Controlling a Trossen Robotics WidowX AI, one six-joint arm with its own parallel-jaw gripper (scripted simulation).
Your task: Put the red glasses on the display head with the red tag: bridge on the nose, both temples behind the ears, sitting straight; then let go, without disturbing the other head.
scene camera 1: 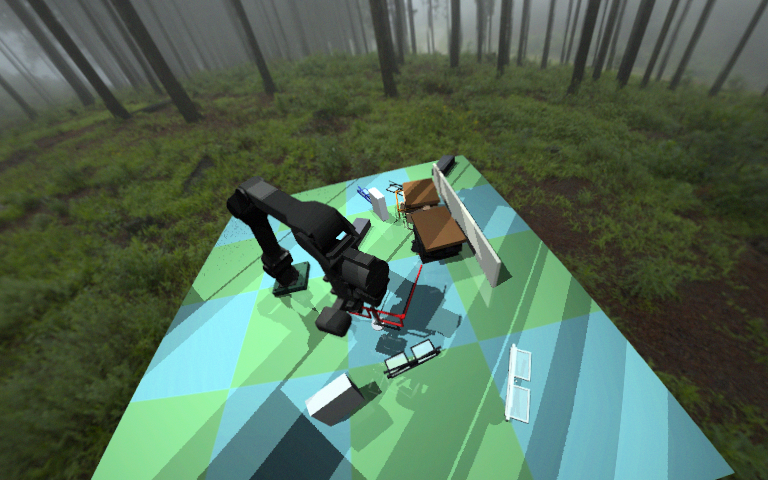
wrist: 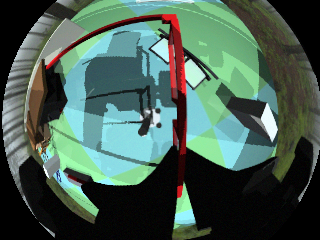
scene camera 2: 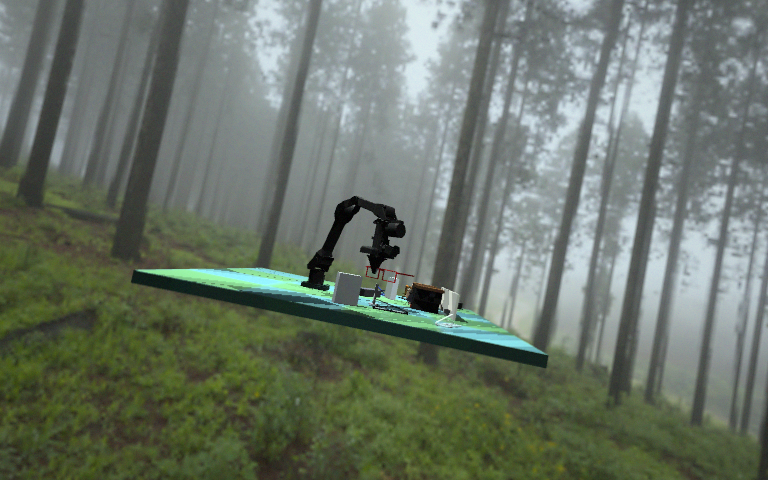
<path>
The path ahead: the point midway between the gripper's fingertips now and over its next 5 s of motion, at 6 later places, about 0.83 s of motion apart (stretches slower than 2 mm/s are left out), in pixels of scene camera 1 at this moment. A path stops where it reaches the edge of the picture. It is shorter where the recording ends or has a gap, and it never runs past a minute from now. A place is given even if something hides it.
My gripper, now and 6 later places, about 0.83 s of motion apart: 360,311; 368,271; 366,258; 369,263; 371,268; 372,272; 373,276
</path>
